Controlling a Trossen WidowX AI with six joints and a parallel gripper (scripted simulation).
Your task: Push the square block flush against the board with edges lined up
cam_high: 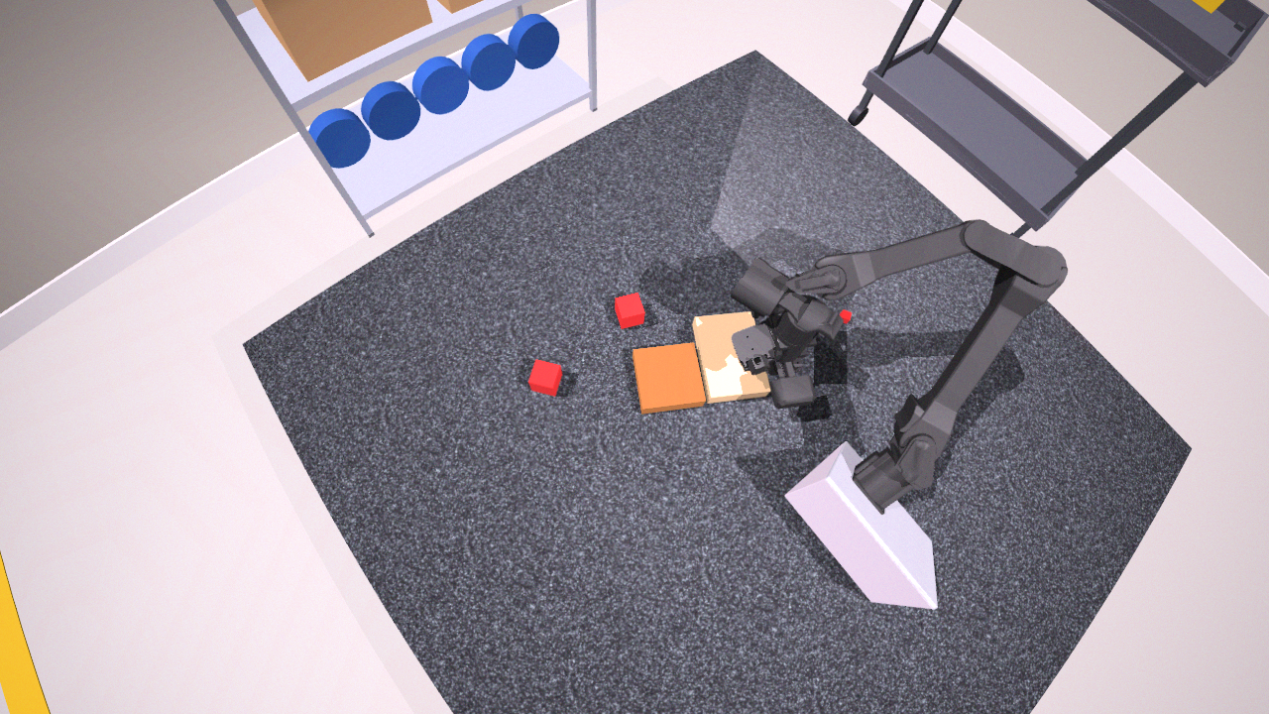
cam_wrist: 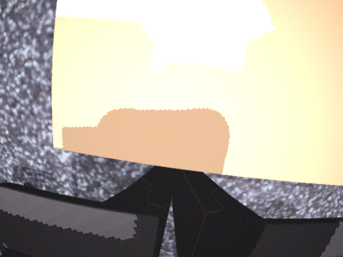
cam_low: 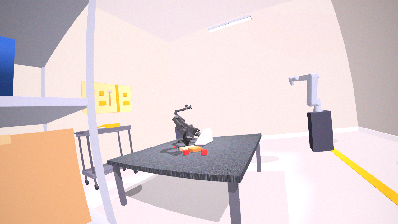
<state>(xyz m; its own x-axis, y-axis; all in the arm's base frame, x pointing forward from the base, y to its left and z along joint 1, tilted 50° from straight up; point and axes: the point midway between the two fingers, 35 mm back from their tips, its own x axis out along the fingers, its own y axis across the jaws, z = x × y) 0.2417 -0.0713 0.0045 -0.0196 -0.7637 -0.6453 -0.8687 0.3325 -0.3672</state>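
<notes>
The tan board lies 50 mm ahead of my gripper tip, 40 mm to the left of it and 10 mm above it. The rest, counted from my gripper tip: orange square block 90 mm ahead, 150 mm to the left, 10 mm above; tiny red cube 20 mm behind, 190 mm to the right.
</notes>
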